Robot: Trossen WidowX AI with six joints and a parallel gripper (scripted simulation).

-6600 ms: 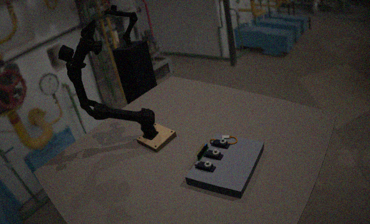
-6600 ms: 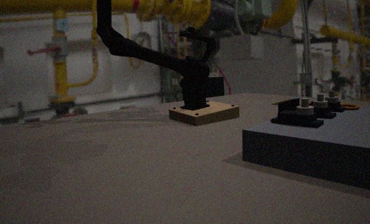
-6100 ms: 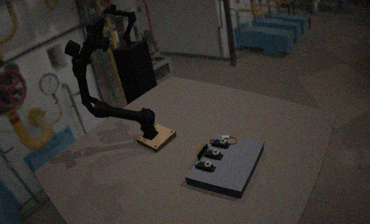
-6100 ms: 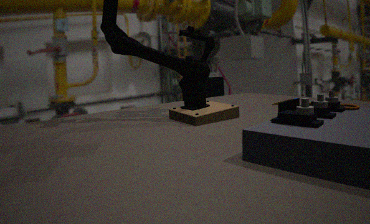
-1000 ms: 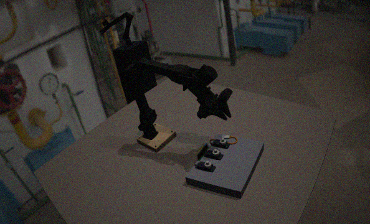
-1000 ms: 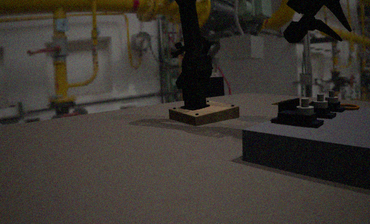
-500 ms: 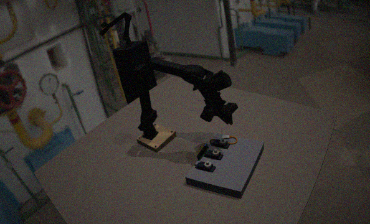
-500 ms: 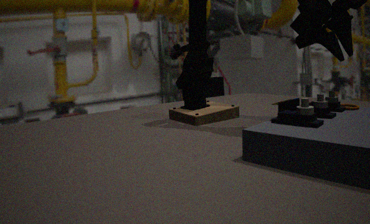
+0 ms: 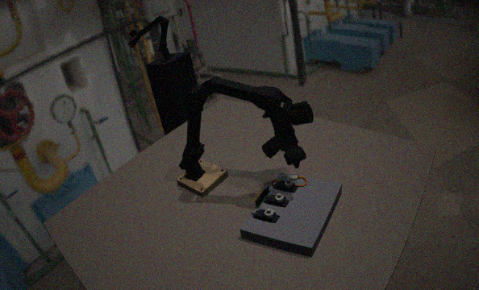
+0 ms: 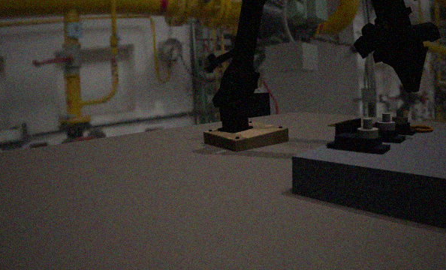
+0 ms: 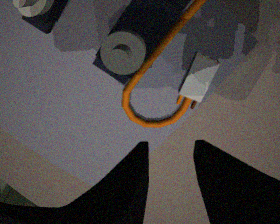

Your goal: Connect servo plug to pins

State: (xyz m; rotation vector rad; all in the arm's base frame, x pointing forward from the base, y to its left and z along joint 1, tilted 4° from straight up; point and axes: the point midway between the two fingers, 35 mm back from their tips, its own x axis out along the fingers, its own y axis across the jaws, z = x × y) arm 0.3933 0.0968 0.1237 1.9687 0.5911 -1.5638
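My gripper tip is 9 cm to the left of the blue band, 7 cm past it and 4 cm above it. From my gripper tip the other things lie so: holder block 12 cm to the right, 9 cm below, 9 cm ahead.
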